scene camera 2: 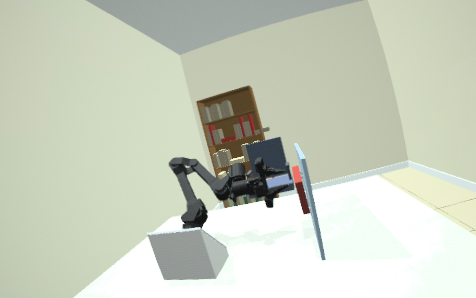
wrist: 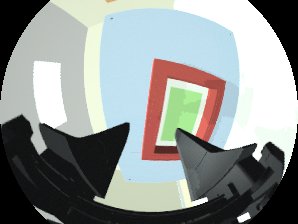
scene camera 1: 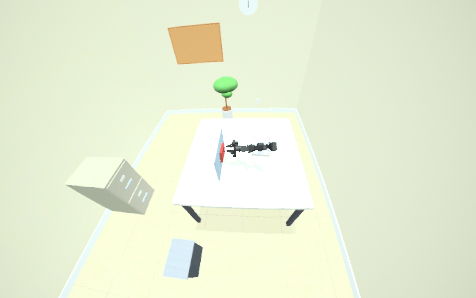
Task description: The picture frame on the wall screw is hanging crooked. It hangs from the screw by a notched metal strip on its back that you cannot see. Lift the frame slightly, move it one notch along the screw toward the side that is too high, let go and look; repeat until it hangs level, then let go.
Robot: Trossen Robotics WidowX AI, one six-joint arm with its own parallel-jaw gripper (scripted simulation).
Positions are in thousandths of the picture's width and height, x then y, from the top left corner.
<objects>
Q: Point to a pale blue wall panel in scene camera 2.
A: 633,532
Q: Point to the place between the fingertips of my gripper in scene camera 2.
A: At 604,599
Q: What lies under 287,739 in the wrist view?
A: My gripper.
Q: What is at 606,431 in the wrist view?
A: A picture frame.
</objects>
